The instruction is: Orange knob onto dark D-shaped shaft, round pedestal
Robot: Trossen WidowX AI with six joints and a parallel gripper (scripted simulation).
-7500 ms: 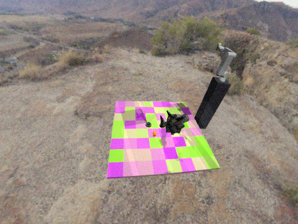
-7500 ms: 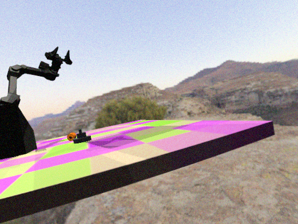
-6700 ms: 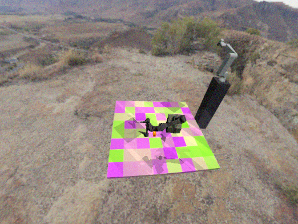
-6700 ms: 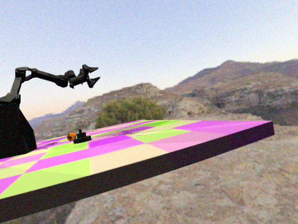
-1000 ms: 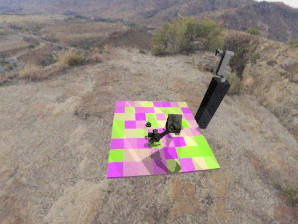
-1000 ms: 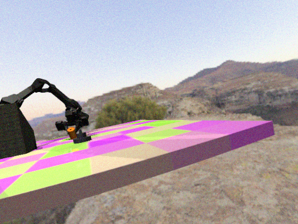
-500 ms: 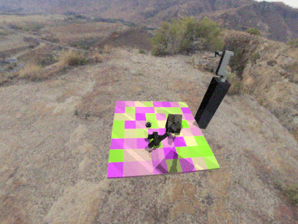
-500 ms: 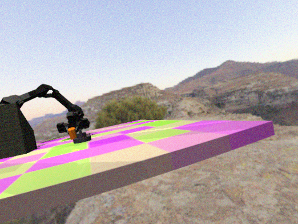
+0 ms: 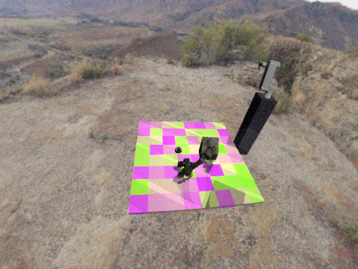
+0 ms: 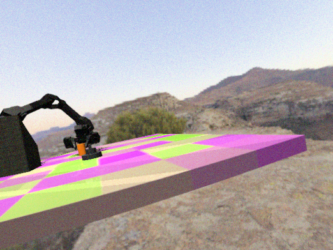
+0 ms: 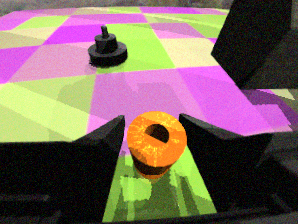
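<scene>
The orange knob is 3 cm to the left of my gripper tip and 1 cm below it. Round my gripper tip: round dark pedestal 9 cm ahead, 20 cm to the right, 1 cm below.
</scene>
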